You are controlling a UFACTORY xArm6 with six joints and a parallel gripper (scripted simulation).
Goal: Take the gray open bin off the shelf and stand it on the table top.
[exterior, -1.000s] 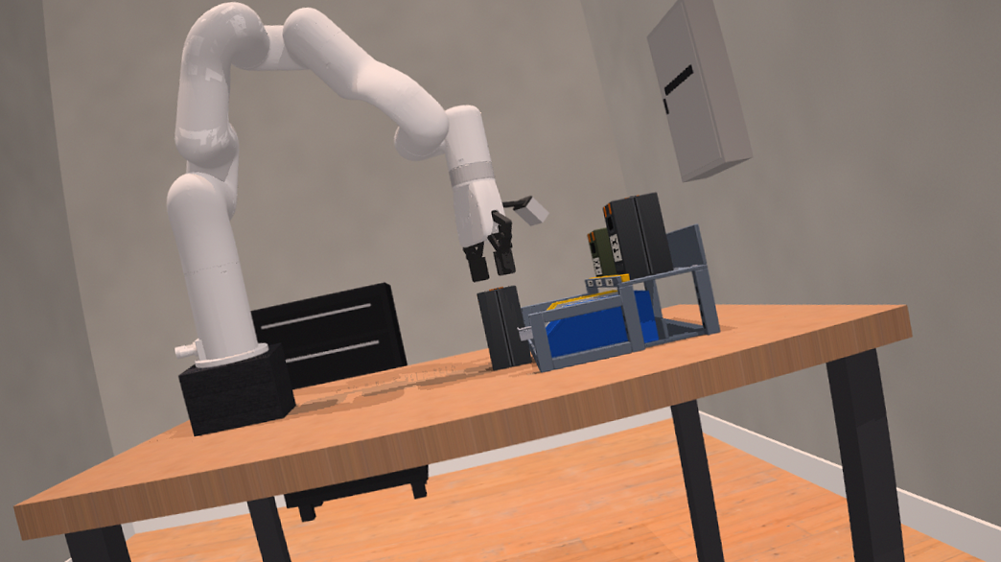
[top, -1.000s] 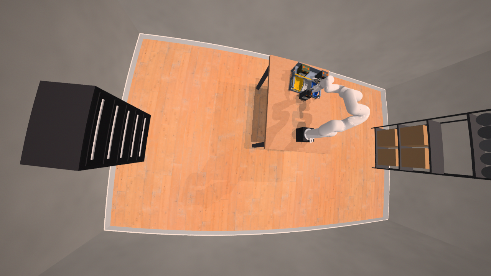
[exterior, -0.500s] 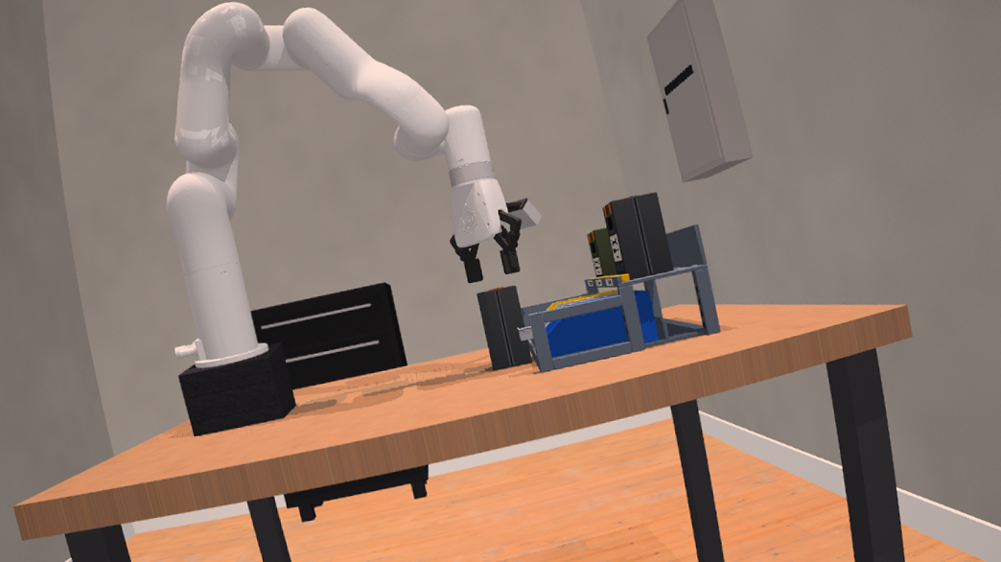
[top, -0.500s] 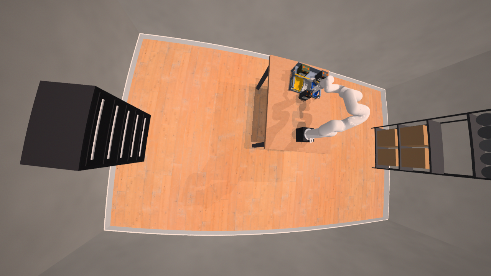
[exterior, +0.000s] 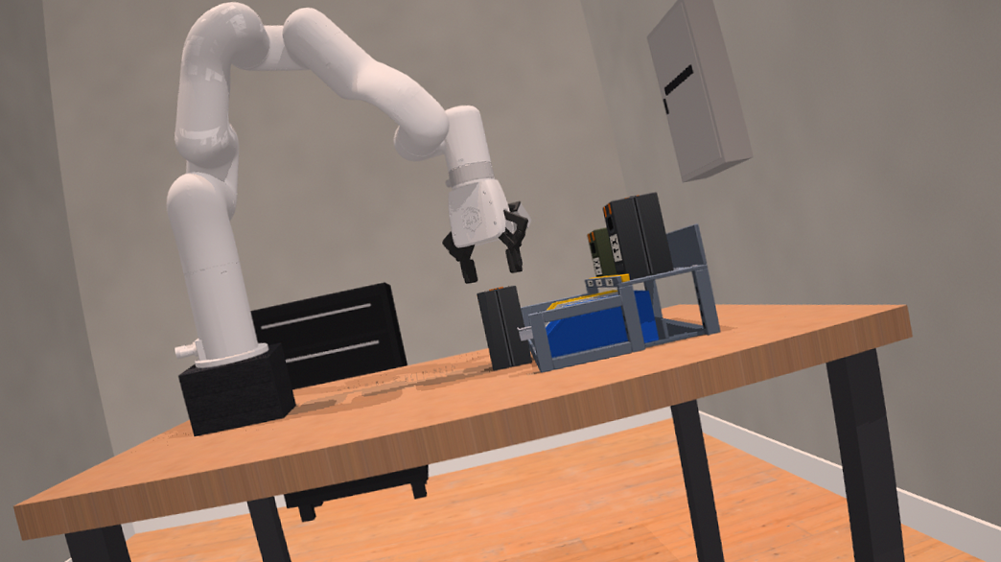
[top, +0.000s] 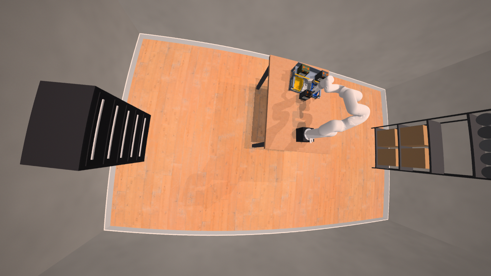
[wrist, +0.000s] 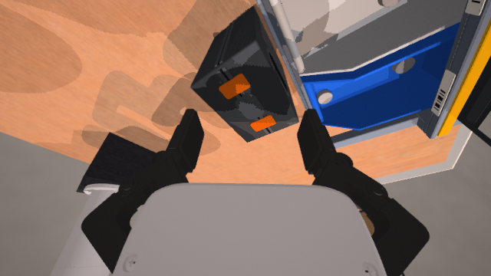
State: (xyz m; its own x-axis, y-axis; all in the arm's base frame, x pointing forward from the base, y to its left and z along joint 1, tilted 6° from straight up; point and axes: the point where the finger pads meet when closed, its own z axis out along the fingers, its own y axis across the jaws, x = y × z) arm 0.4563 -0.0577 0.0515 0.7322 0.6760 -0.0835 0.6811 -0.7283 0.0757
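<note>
The black box is 9 cm below my hand. Also, from my hand: blue bin: 10 cm ahead, 14 cm to the right, 12 cm below; then gray open bin: 13 cm ahead, 4 cm to the right, 12 cm below; then yellow bin: 16 cm ahead, 7 cm to the left, 12 cm below.
</note>
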